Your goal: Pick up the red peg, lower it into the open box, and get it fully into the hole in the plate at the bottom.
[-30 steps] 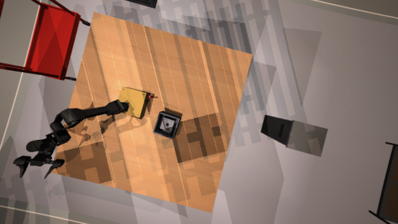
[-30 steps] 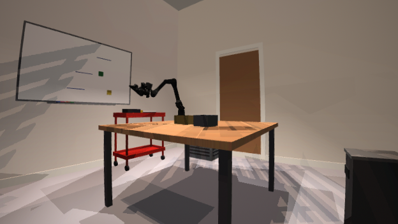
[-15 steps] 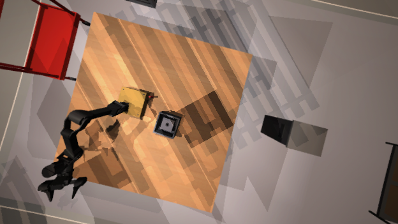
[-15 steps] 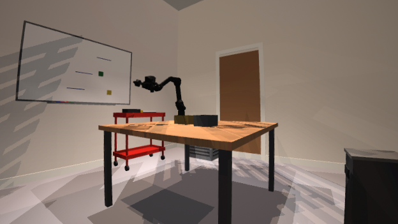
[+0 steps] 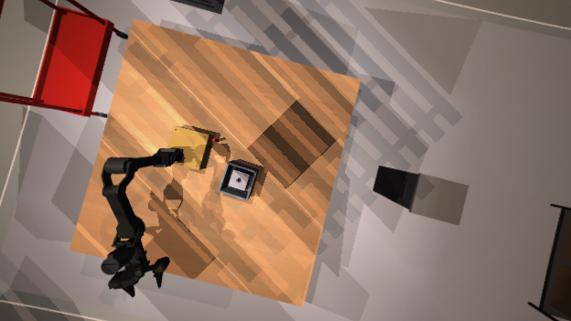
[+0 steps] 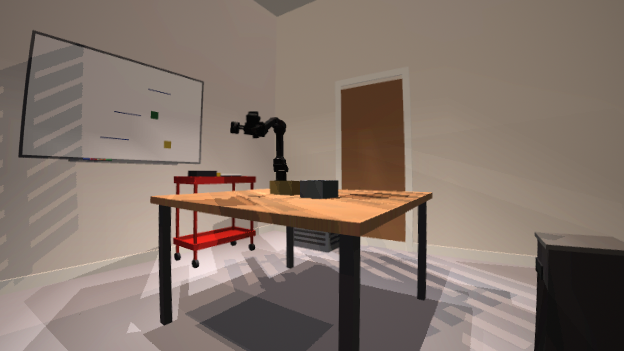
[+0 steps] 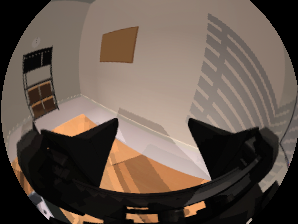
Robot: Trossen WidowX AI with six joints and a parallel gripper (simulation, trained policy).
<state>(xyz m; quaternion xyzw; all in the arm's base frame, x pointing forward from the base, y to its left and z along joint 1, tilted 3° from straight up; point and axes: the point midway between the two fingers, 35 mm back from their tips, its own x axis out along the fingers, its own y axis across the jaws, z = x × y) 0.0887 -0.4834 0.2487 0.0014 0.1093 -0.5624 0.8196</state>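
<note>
Right now my gripper tip is 80 mm short of the red peg, 600 mm to the right of it and 320 mm above it. The rest, counted from my gripper tip: dark box: 230 mm ahead, 400 mm to the left, 330 mm below; then pale plate: 230 mm ahead, 400 mm to the left, 310 mm below.
</note>
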